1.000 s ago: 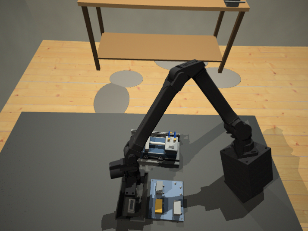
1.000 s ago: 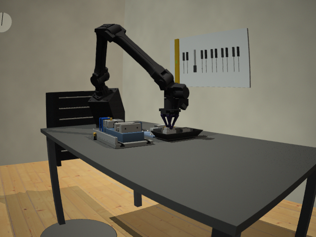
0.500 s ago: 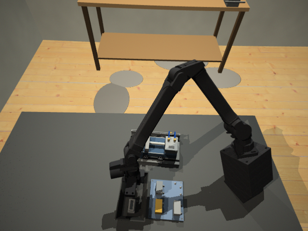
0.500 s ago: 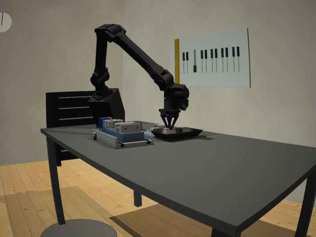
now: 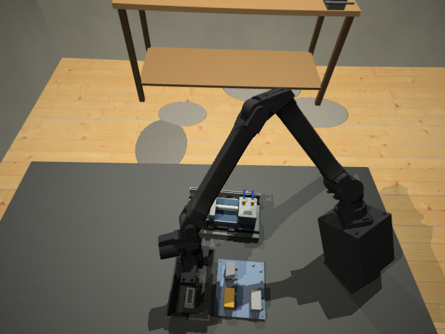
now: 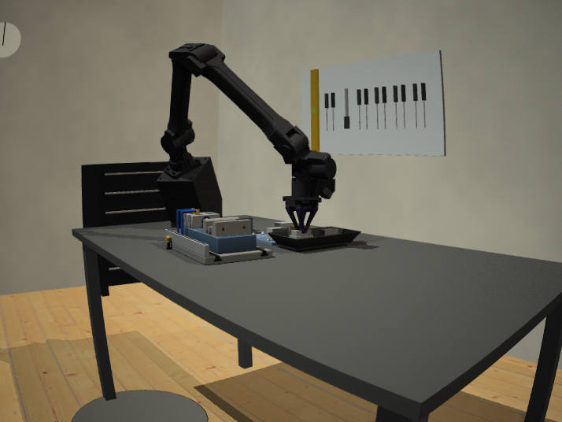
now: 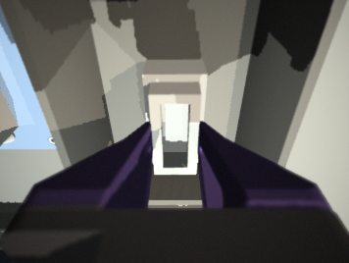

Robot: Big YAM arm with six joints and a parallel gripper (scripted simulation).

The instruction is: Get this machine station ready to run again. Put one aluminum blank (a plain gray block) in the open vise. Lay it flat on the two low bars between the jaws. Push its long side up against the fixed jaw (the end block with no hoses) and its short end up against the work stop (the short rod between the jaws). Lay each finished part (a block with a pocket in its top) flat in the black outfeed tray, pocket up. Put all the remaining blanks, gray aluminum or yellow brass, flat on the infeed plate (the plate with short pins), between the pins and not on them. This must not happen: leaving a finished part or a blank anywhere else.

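Right now my hand is 20 cm past the gray aluminum blank, 13 cm to the right of it and 3 cm above it. Also, from my hand: brass blank: 12 cm behind, 11 cm to the left, 3 cm below; infeed plate: 16 cm behind, 7 cm to the left, 5 cm below; work stop rod: 18 cm to the right, 4 cm behind, 4 cm above.
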